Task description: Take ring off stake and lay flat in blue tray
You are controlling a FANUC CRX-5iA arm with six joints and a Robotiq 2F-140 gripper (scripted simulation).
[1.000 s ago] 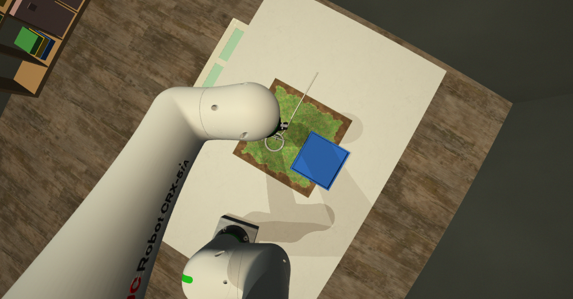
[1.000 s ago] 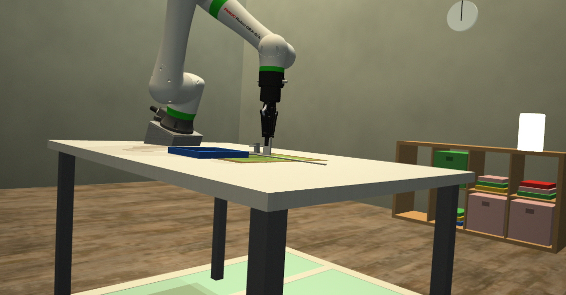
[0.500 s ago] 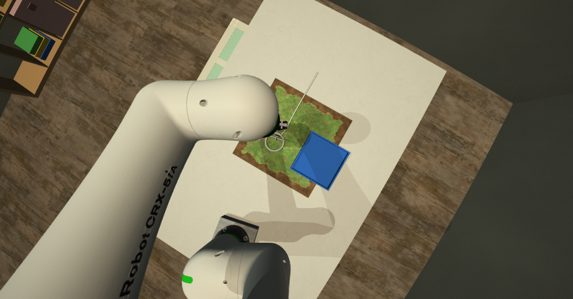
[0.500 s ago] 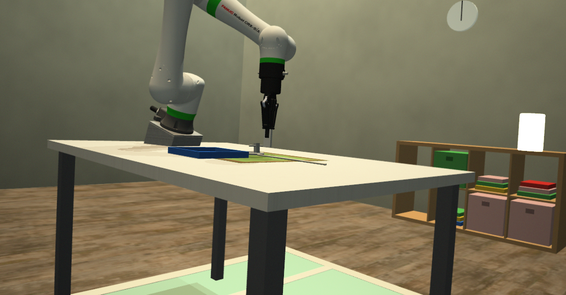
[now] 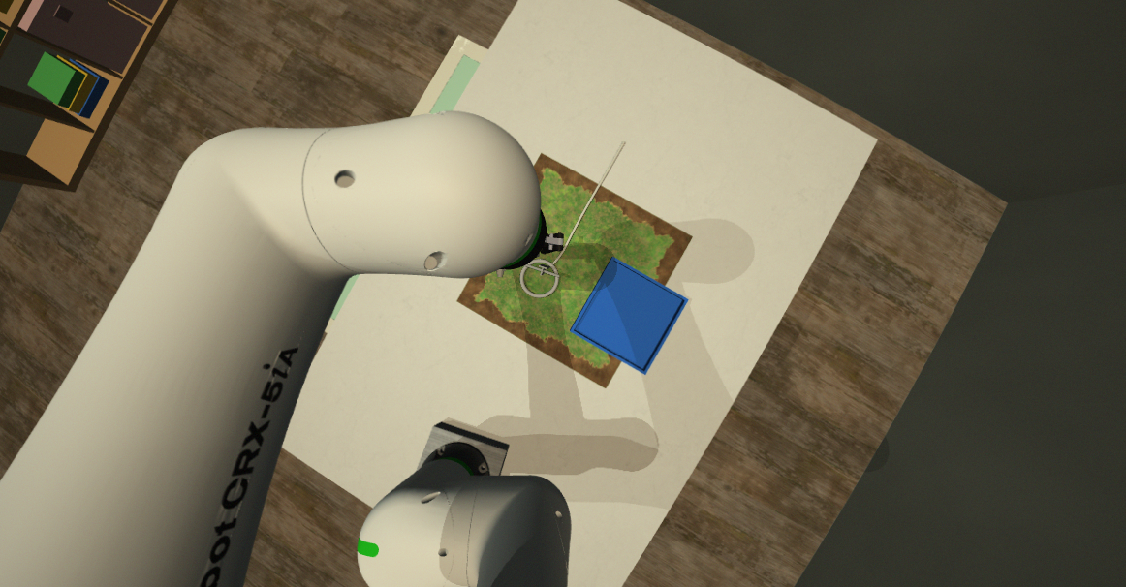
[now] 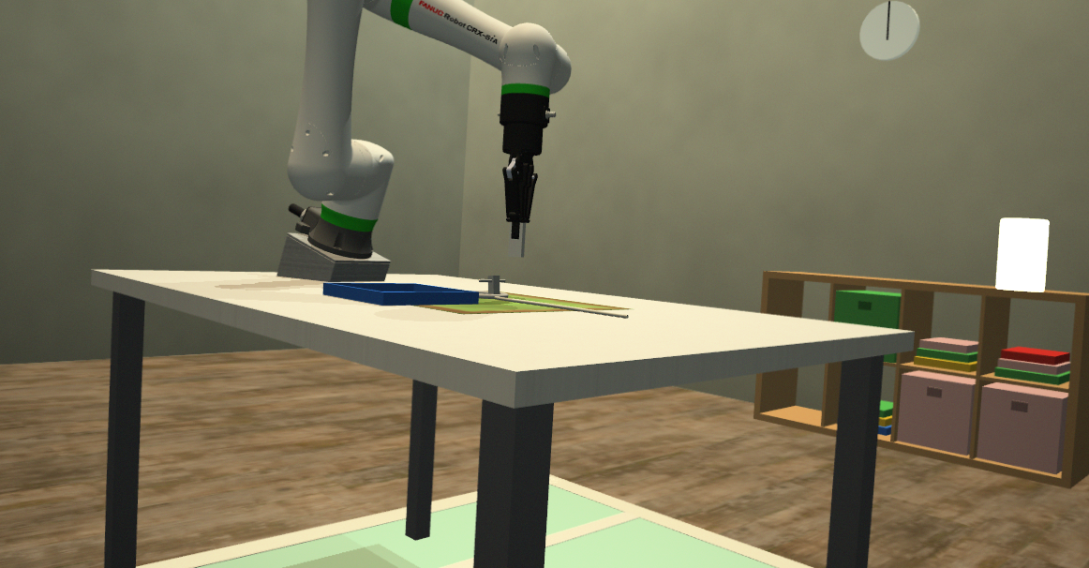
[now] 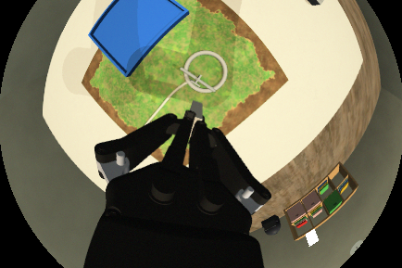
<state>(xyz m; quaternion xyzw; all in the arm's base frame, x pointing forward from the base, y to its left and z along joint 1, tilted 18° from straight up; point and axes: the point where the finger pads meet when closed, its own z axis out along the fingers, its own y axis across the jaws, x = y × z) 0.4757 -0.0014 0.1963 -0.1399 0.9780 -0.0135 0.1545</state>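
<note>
Right now the ring is 110 mm below my hand, 60 mm behind it and 20 mm to the right of it. Round my hand: blue tray 230 mm to the right, 110 mm below, 60 mm behind; short grey stake 90 mm below, 30 mm behind, 20 mm to the right; grass mat 130 mm below, 80 mm to the right, 10 mm behind.
</note>
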